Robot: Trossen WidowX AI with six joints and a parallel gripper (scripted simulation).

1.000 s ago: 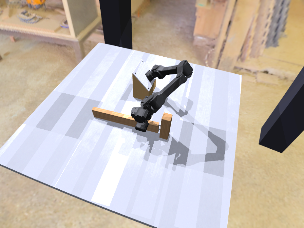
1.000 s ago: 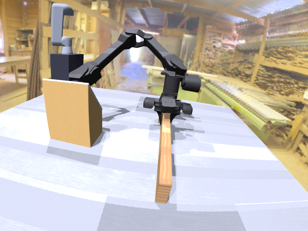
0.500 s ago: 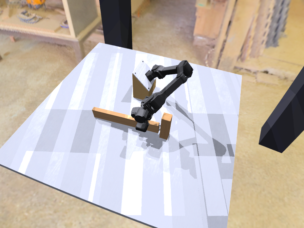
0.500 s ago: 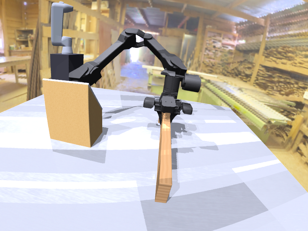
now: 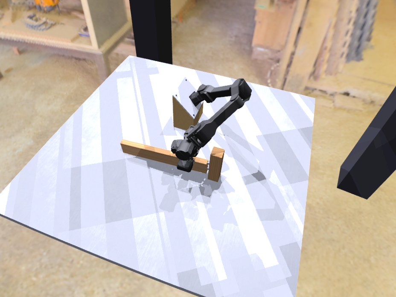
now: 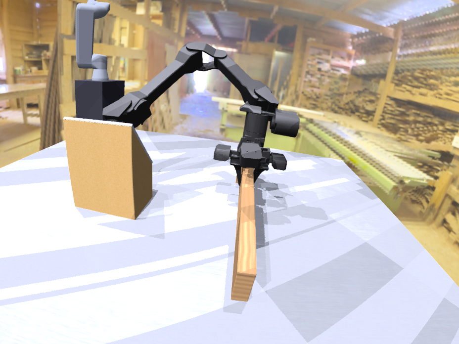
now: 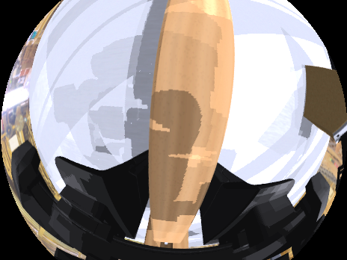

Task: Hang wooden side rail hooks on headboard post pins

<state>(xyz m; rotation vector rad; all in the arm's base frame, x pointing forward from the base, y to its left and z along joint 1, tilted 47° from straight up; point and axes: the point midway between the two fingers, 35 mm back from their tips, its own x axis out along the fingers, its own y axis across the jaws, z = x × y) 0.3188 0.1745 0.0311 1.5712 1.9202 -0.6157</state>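
The headboard post lies 120 mm to the left of my gripper tip, 40 mm above it and 20 mm behind it.
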